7 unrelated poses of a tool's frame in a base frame.
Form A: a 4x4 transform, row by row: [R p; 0 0 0 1], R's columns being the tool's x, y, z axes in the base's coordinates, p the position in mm. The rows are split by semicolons.
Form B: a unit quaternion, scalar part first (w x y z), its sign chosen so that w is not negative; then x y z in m. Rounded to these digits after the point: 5 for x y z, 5 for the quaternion. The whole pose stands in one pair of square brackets.
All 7 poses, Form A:
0.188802 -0.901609 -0.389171 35.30; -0.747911 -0.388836 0.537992 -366.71; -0.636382 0.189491 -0.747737 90.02; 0 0 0 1
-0.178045 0.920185 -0.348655 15.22; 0.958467 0.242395 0.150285 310.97; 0.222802 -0.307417 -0.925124 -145.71; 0 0 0 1
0.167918 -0.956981 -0.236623 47.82; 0.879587 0.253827 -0.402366 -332.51; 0.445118 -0.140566 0.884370 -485.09; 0 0 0 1
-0.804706 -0.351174 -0.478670 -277.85; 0.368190 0.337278 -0.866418 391.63; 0.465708 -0.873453 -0.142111 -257.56; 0 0 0 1
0.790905 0.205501 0.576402 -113.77; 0.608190 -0.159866 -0.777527 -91.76; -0.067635 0.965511 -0.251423 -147.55; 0 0 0 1
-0.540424 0.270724 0.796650 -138.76; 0.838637 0.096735 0.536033 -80.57; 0.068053 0.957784 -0.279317 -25.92; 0 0 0 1
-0.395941 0.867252 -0.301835 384.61; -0.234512 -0.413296 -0.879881 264.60; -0.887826 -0.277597 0.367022 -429.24; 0 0 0 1
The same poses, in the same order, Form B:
[0.11427 -0.76246 0.54086 0.33627 0.03530 -0.36671 0.09002]
[0.18656 -0.61333 -0.76576 0.05130 0.01522 0.31097 -0.14571]
[0.75929 0.08620 -0.22447 0.60470 0.04782 -0.33251 -0.48509]
[0.31243 -0.00563 -0.75566 0.57561 -0.27785 0.39163 -0.25756]
[0.58729 0.74199 0.27416 0.17142 -0.11377 -0.09176 -0.14755]
[0.26315 0.40067 0.69218 0.53953 -0.13876 -0.08057 -0.02592]
[0.37342 0.40322 0.39231 -0.73761 0.38461 0.26460 -0.42924]

